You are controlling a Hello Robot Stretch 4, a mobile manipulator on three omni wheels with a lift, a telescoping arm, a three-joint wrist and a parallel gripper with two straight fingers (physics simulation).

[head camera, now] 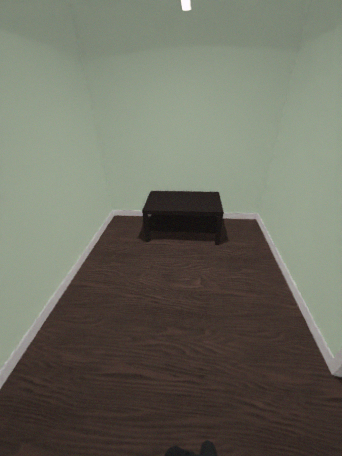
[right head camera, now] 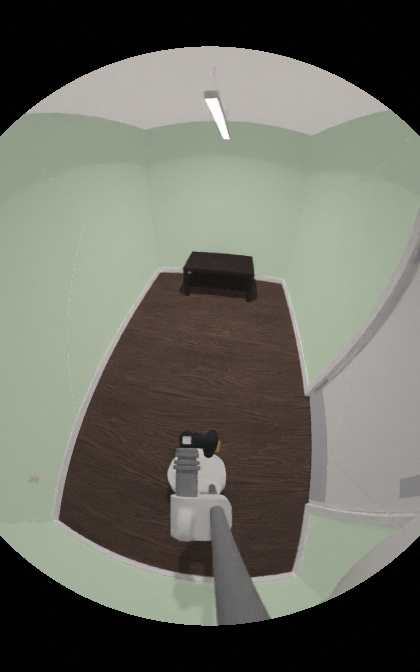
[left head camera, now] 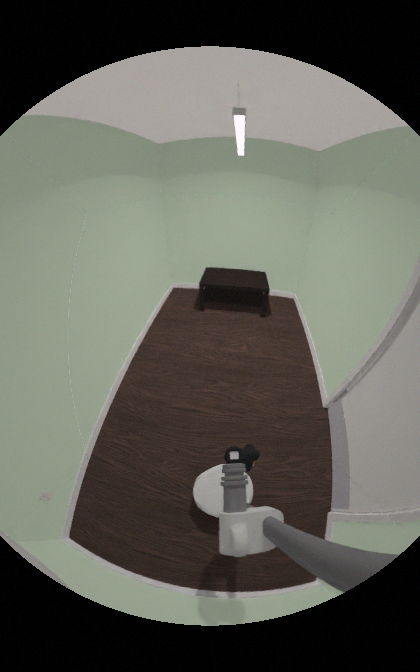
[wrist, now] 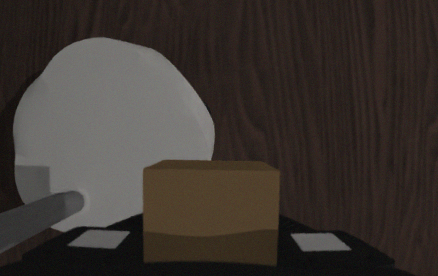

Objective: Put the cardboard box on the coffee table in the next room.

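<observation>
The cardboard box [wrist: 211, 200] is a brown block in the lower middle of the wrist view. My gripper [wrist: 212, 227] [head camera: 191, 450] [left head camera: 242, 456] [right head camera: 200, 442] is shut on it, with black finger parts on both sides, and holds it above the floor. A small orange-brown bit of the box [right head camera: 218, 446] shows beside the gripper in the right head view. The black coffee table [head camera: 183, 201] [left head camera: 234, 278] [right head camera: 219, 262] stands straight ahead at the far end of the room, near the far wall, well away from the gripper. The fingertips are mostly hidden by the box in the wrist view.
Dark wood floor [head camera: 185, 325] stretches between green walls [head camera: 35, 175] with white baseboards. An opening with a pale floor strip [left head camera: 339, 450] [right head camera: 318, 445] lies at the right. My white base [wrist: 110, 110] [left head camera: 210, 492] is beside the gripper. A lamp [left head camera: 240, 134] [right head camera: 217, 117] hangs overhead.
</observation>
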